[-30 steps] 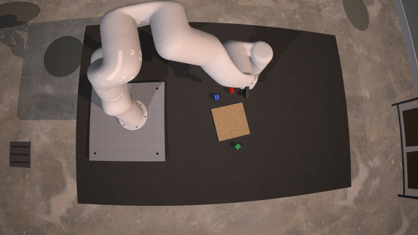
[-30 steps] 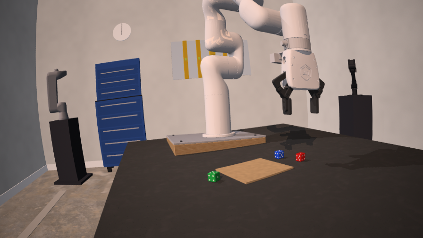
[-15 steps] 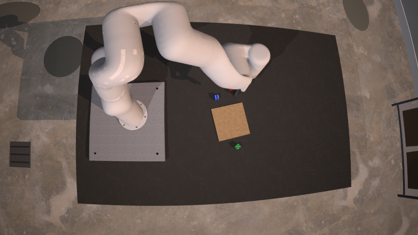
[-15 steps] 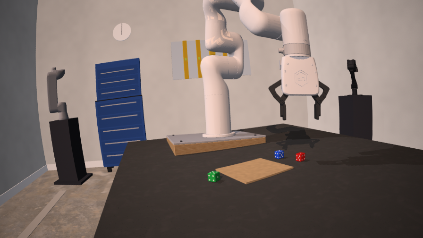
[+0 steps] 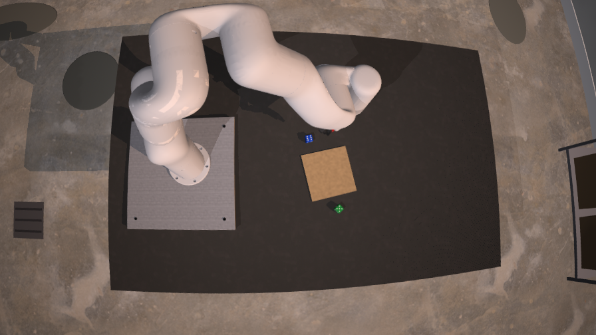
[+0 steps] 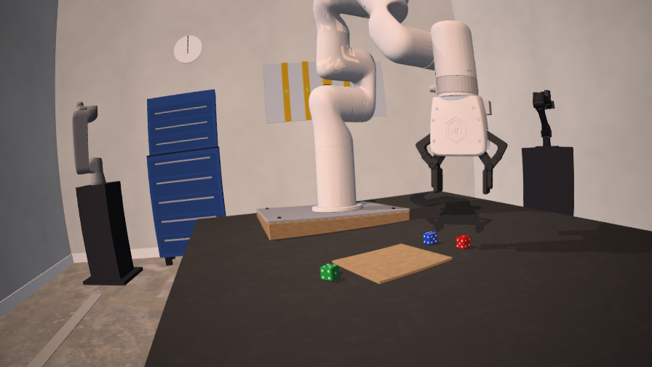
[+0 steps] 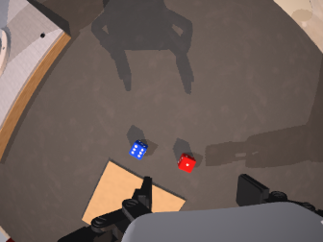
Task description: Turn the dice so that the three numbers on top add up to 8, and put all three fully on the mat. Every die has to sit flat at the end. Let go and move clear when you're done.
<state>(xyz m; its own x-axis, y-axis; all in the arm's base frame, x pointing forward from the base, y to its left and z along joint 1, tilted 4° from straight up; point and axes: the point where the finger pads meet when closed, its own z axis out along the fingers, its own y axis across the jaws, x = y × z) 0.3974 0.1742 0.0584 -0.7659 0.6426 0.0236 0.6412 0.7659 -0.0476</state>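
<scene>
The red die is 90 mm below my hand. Also, from my hand: tan mat: 20 mm ahead, 130 mm to the right, 100 mm below; green die: 60 mm ahead, 230 mm to the right, 90 mm below; blue die: 60 mm behind, 40 mm to the right, 90 mm below.
</scene>
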